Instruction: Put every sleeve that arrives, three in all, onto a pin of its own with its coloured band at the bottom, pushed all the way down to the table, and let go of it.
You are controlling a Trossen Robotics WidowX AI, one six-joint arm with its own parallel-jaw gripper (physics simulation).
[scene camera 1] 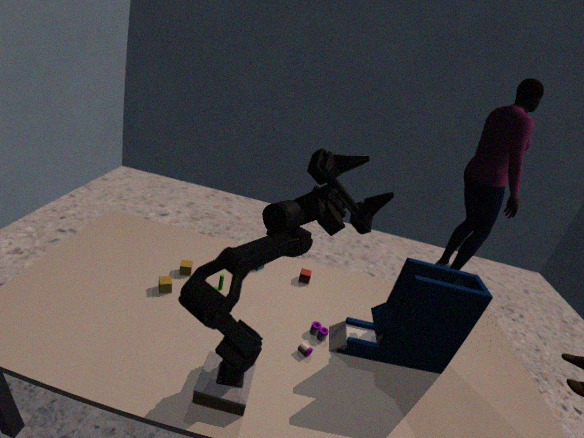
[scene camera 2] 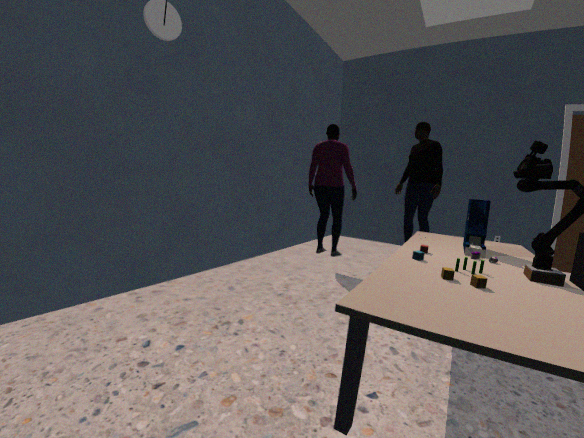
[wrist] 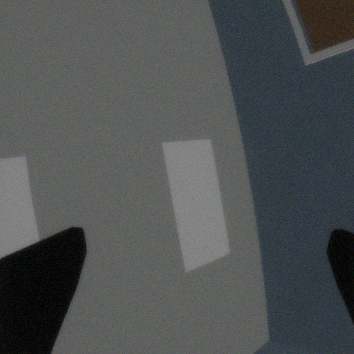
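Two sleeves stand close together before the chute, purple bands at the top: one sleeve [scene camera 1: 314,330] and another sleeve [scene camera 1: 322,336]; in scene camera 2 they overlap. A third sleeve [scene camera 1: 303,349] [scene camera 2: 493,259] lies on its side, its purple end towards the lower right in scene camera 1. Several thin green pins stand upright on the table, among them one pin [scene camera 1: 221,282] [scene camera 2: 474,267] and another pin [scene camera 2: 457,265]; the arm hides part of the group in scene camera 1. My gripper [scene camera 1: 380,176] [wrist: 211,243] is open and empty, high above the table, with its fingers pointing outward and upward.
A tall blue chute [scene camera 1: 420,325] [scene camera 2: 477,220] stands on the table [scene camera 1: 100,320] [scene camera 2: 425,300]. Two yellow cubes, one cube [scene camera 1: 186,267] and another cube [scene camera 1: 165,284], a red cube [scene camera 1: 305,276] [scene camera 2: 424,248] and a blue cube [scene camera 2: 418,255] lie around the pins. Two people are beyond the table.
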